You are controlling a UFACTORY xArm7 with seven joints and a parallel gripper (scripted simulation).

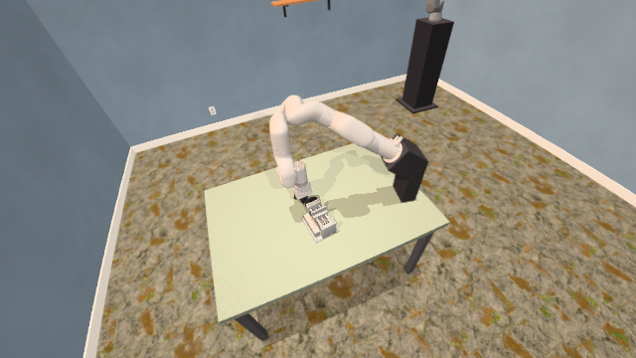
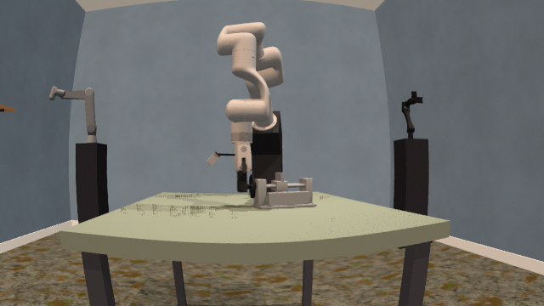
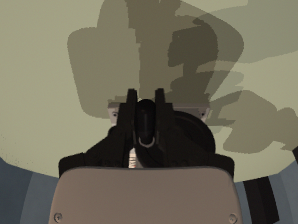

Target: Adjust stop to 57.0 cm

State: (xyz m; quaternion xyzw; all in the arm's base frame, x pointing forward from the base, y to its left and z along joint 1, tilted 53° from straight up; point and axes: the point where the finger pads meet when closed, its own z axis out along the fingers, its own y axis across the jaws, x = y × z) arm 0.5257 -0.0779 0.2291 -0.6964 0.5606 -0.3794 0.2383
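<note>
My hand is 40 mm past the grey stop block, 140 mm to the right of it and 10 mm below it. The rest, counted from my hand: black handwheel (10 mm behind, 20 mm to the left).
</note>
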